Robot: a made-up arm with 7 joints.
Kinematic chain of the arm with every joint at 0, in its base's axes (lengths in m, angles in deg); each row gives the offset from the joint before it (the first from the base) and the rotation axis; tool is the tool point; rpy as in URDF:
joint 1: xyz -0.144 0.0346 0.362 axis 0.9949 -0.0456 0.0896
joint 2: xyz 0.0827 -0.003 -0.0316 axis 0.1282 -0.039 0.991
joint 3: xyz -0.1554 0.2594 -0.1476 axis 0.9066 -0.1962 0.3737
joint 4: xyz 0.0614 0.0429 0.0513 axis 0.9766 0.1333 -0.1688
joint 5: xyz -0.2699 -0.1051 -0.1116 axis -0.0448 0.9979 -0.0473
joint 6: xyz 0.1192 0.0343 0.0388 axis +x
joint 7: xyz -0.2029 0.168 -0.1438 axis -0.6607 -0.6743 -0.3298
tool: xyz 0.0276 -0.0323 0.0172 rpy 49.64 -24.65 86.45
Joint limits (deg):
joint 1: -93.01..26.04
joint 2: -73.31..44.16
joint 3: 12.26..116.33
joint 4: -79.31..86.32
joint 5: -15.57..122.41
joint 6: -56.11..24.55
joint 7: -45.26..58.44
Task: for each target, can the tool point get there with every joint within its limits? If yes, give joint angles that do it. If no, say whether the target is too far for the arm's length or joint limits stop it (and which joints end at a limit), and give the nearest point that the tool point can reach.
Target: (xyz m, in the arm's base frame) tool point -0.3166 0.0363 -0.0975
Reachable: yes | joints -67.01 -34.99 70.72 9.60 106.57 -7.68 30.88
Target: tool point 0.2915 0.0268 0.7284
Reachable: no: joint limits stop it (at a limit: joint 1, joint 2, joint 3, joint 4, joint 5, joint 6, joint 7) | nearest point 0.1649 0.3873 0.5263 | short by 0.432 m
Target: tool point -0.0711 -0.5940 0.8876
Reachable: no: joint limits stop it (at a limit: joint 1, joint 2, joint 4, joint 6, joint 7) | nearest point -0.2718 -0.3565 0.5893 | short by 0.431 m
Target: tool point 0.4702 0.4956 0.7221
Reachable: no: joint limits stop it (at a limit: joint 1, joint 2, joint 3, joint 4, joint 5, joint 7) | nearest point 0.2878 0.5209 0.5561 | short by 0.248 m
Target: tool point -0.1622 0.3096 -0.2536
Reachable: yes | joints -24.76 -38.80 93.48 -11.36 23.53 -38.92 1.09
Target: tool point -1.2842 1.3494 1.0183
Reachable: no: too far | nearest point -0.5328 0.5808 0.5134 | short by 1.188 m
